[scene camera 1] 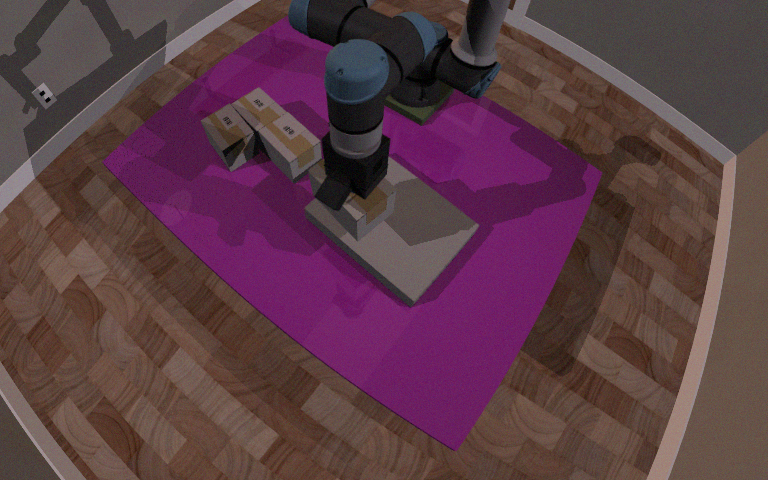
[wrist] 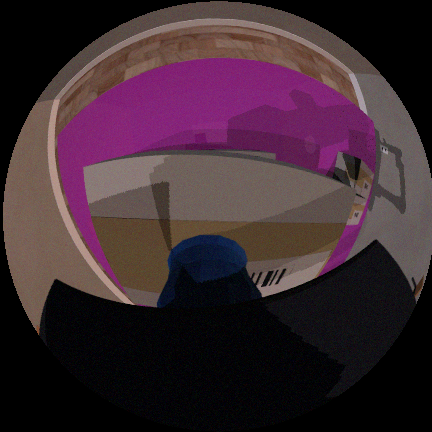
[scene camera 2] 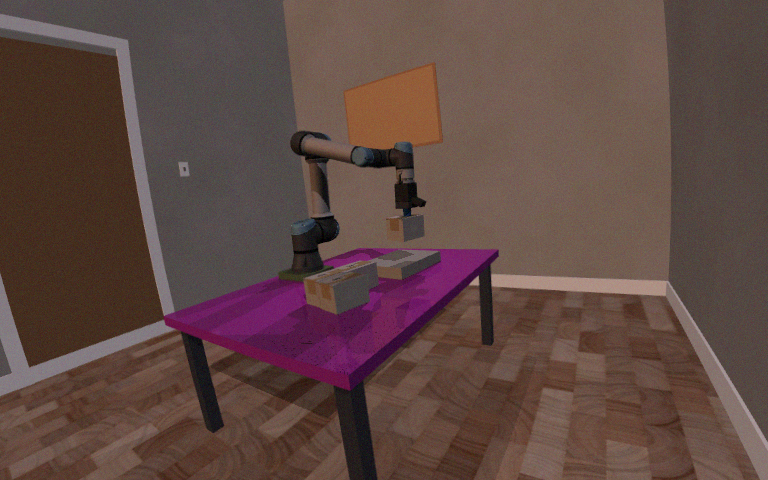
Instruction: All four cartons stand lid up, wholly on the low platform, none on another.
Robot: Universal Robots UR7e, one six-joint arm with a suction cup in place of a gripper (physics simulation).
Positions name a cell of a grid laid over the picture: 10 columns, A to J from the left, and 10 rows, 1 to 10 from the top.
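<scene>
There's a low grey platform (scene camera 1: F6) resting on the table, and scene camera 2 shows that platform (scene camera 2: F6) too. You'd also see my suction cup (wrist: E7).
</scene>
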